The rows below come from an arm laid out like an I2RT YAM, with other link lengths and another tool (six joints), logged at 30 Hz.
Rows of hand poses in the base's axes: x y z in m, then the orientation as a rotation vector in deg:
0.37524, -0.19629, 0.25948, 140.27, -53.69, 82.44
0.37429, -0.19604, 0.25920, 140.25, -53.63, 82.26
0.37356, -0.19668, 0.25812, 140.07, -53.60, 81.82
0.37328, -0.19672, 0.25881, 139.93, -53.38, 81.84
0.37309, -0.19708, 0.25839, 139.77, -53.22, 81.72
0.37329, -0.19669, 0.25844, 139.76, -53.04, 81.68
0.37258, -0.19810, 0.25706, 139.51, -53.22, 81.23
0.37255, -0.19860, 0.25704, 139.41, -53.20, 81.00
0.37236, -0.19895, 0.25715, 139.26, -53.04, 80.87
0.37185, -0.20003, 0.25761, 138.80, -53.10, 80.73
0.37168, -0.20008, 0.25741, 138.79, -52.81, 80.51
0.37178, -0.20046, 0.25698, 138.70, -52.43, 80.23
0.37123, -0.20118, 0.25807, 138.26, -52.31, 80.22
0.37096, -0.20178, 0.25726, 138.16, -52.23, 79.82
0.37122, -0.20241, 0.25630, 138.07, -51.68, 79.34
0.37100, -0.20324, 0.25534, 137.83, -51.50, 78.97
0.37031, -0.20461, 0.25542, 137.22, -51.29, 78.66
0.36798, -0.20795, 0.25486, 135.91, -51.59, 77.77
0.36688, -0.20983, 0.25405, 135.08, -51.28, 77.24
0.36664, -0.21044, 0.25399, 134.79, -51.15, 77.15
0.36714, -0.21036, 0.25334, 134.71, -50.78, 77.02
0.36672, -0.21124, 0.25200, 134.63, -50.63, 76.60
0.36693, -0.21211, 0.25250, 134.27, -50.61, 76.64
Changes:
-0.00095, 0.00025, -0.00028, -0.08, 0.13, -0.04
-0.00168, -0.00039, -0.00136, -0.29, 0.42, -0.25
-0.00196, -0.00043, -0.00067, -0.51, 0.43, -0.24
-0.00215, -0.00079, -0.00109, -0.73, 0.53, -0.30
-0.00195, -0.00040, -0.00104, -0.84, 0.58, -0.24
-0.00266, -0.00181, -0.00242, -0.99, 0.84, -0.58
-0.00269, -0.00231, -0.00244, -1.10, 1.00, -0.69
-0.00288, -0.00266, -0.00233, -1.32, 1.10, -0.75
-0.00339, -0.00374, -0.00187, -1.62, 1.15, -1.08
-0.00356, -0.00379, -0.00207, -1.83, 1.35, -1.03
-0.00346, -0.00417, -0.00250, -2.15, 1.59, -1.00
-0.00401, -0.00489, -0.00141, -2.52, 1.58, -1.21
-0.00428, -0.00549, -0.00222, -2.70, 1.86, -1.34
-0.00402, -0.00612, -0.00318, -3.15, 2.27, -1.30
-0.00424, -0.00695, -0.00414, -3.47, 2.54, -1.46
-0.00493, -0.00832, -0.00406, -4.06, 2.74, -1.81
-0.00726, -0.01166, -0.00462, -4.93, 3.22, -2.95
-0.00836, -0.01354, -0.00543, -5.76, 3.57, -3.45
-0.00860, -0.01415, -0.00549, -6.05, 3.63, -3.59
-0.00810, -0.01407, -0.00614, -6.34, 3.77, -3.52
-0.00852, -0.01495, -0.00748, -6.54, 4.08, -3.61
-0.00831, -0.01582, -0.00698, -6.80, 4.03, -3.81

